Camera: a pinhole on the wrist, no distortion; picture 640 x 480 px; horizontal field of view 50.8 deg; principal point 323.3 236.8 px. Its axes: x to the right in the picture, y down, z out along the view. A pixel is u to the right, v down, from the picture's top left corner.
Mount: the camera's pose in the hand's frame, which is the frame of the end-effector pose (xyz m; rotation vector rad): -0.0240 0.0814 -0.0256 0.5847 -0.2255 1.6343
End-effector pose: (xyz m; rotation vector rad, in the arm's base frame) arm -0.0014 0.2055 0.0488 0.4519 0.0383 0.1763
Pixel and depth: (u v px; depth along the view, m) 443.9 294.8 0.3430
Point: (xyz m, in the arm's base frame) 0.0532 0.0526 0.3062
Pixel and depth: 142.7 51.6 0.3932
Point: 0.2227 -0.0214 0.1835
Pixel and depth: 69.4 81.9 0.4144
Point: 0.2265 -0.0699 0.1547
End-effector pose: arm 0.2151 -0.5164 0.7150 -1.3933 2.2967 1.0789
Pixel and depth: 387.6 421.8 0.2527
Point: 0.2204 -0.3534 0.5706
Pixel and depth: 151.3 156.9 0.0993
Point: 0.1894 -0.4900 0.6843
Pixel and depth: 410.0 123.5 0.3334
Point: 0.1413 -0.4084 0.4553
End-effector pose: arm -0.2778 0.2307 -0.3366 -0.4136 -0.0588 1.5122
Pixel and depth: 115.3 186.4 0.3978
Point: -0.1437 0.3896 -0.0689
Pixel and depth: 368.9 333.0 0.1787
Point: -0.3217 0.2558 -0.2092
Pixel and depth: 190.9 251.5 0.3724
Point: -0.1966 0.3481 -0.0645
